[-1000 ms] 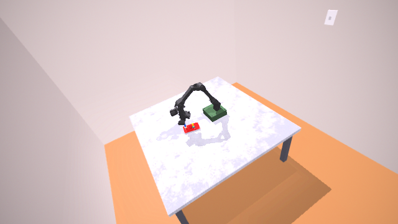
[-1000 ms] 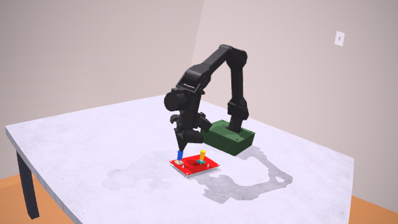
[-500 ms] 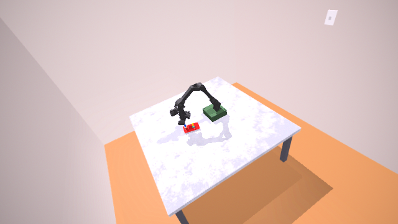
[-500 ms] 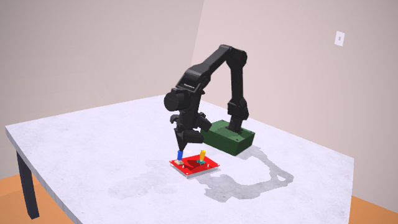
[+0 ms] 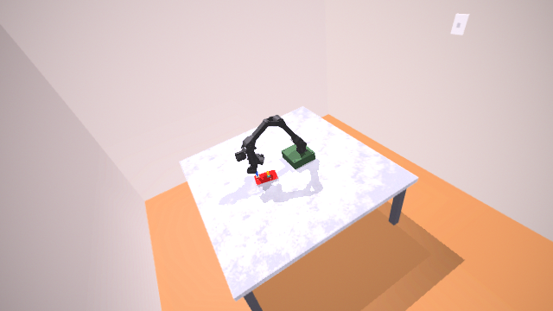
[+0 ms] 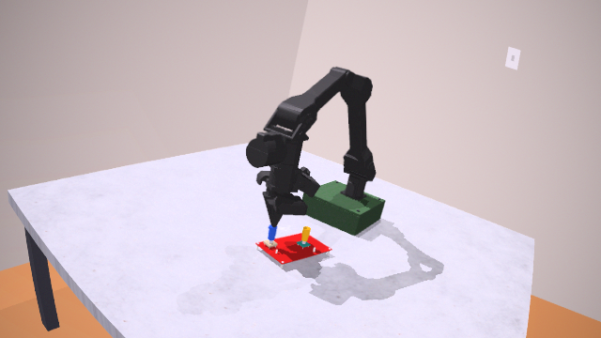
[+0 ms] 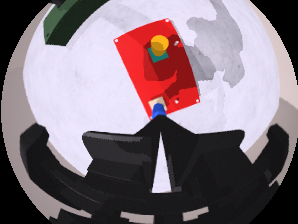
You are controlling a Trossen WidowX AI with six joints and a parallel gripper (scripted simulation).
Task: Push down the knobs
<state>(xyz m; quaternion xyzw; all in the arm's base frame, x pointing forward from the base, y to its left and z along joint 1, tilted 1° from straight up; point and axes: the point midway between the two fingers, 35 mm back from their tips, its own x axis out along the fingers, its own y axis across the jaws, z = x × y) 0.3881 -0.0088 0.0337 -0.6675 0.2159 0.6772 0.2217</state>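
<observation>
Now: gripper tip 2 cm above the blue knob. From my gripper tip the other things lie so: orange knob (7 cm behind, 5 cm to the left, 2 cm below).
</observation>
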